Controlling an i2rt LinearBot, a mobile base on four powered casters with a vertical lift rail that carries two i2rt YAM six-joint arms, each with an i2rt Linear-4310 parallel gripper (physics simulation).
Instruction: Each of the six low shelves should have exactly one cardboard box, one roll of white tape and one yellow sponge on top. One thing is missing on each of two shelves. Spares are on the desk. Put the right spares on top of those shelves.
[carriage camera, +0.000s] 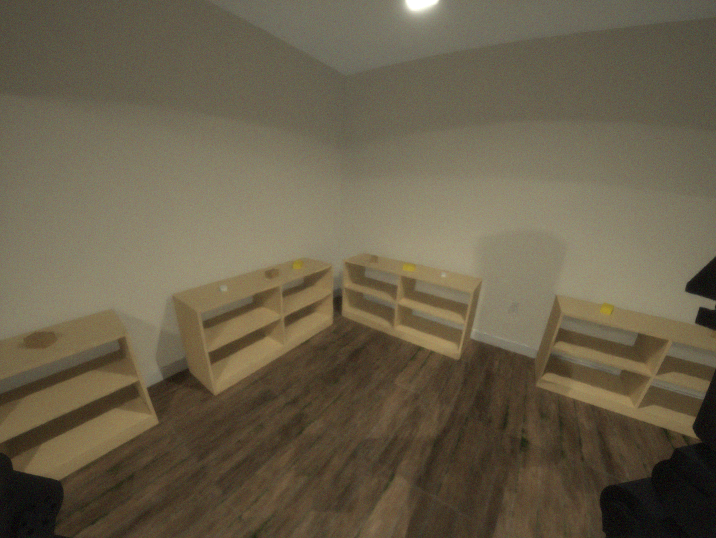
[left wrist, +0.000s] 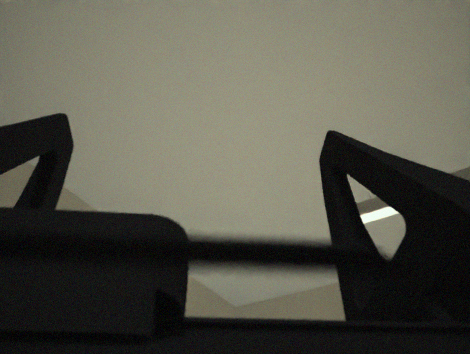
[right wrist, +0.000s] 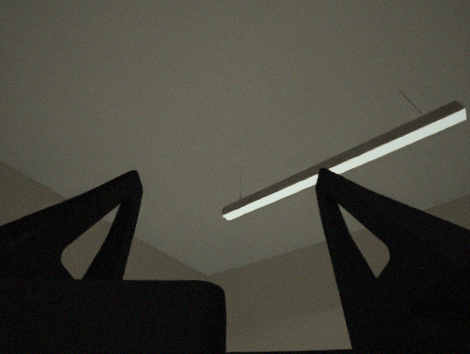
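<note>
In the carriage view, the far-left shelf (carriage camera: 86, 329), cut by the frame edge, bears a cardboard box (carriage camera: 39, 339). The second shelf (carriage camera: 193, 296) bears a white tape roll (carriage camera: 223, 288), a cardboard box (carriage camera: 272, 273) and a yellow sponge (carriage camera: 298, 264). The third shelf (carriage camera: 471, 281) bears a cardboard box (carriage camera: 371, 259), a yellow sponge (carriage camera: 409, 267) and white tape (carriage camera: 443, 274). The right shelf (carriage camera: 642, 327), partly cut off, bears a yellow sponge (carriage camera: 606, 308). My left gripper (left wrist: 199, 137) and right gripper (right wrist: 229, 179) are open and empty, pointing up. The desk does not show.
Brown wood floor (carriage camera: 358, 439) lies between me and the shelves. The shelves stand along two walls that meet in a corner behind the second and third shelves. Dark arm parts show at both lower sides. A ceiling lamp (right wrist: 350, 160) hangs in the right wrist view.
</note>
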